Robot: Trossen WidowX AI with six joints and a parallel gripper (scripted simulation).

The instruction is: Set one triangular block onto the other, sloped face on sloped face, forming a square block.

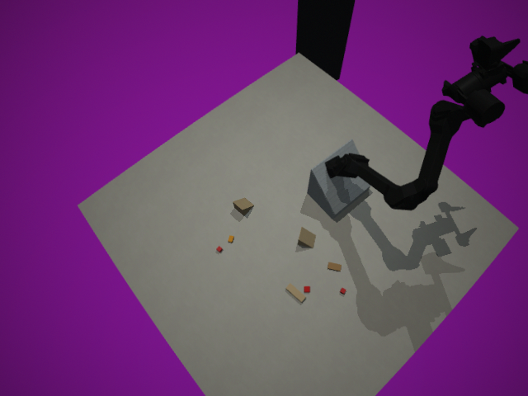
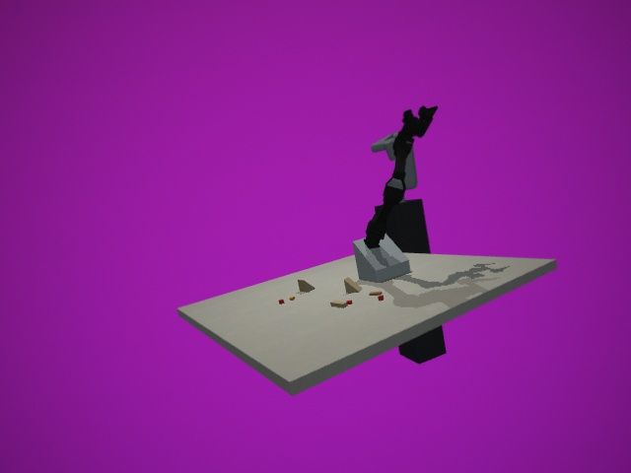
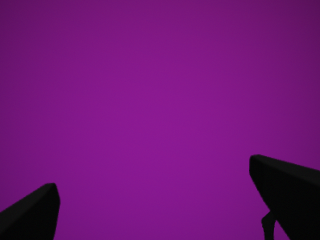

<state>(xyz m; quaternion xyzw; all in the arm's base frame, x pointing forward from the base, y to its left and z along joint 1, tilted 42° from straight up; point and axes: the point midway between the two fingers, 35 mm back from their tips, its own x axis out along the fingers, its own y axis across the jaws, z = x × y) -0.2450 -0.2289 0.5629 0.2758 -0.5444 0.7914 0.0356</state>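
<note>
My gripper tip is now 78 cm short of the orange cube, 72 cm above it and 24 cm to the left of it.
</note>
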